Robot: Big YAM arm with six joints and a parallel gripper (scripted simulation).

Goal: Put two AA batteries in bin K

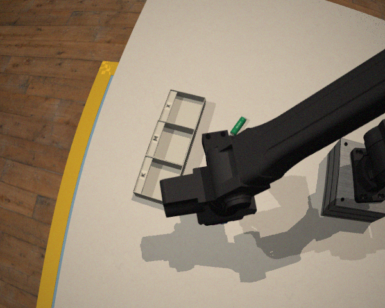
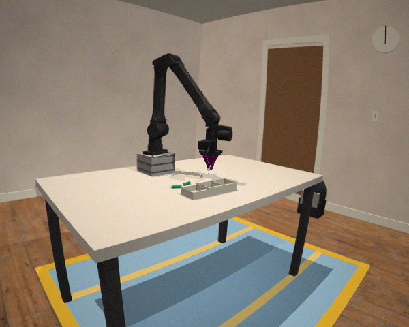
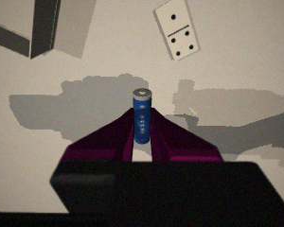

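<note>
My gripper is now 130 mm to the left of the brass hex nut, 70 mm above it and 20 mm short of it. From my hand the other things lie so: white domino: 60 mm to the right, 60 mm below, 20 mm behind; then bin: 150 mm to the right, 110 mm ahead, 50 mm below; then blue AA battery: right at my hand.
</note>
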